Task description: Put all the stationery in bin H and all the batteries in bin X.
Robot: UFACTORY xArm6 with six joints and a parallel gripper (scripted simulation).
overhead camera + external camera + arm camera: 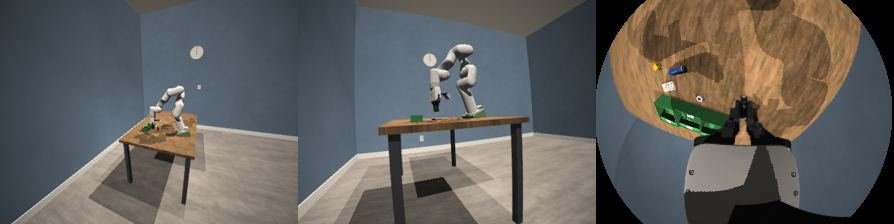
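Now: the blue battery 170 mm to the right of my hand and 80 mm below it. Also, from my hand: dark cylinder 20 mm below; then white ring 70 mm ahead, 90 mm to the right, 80 mm below; then bin 140 mm ahead, 120 mm to the right, 70 mm below.
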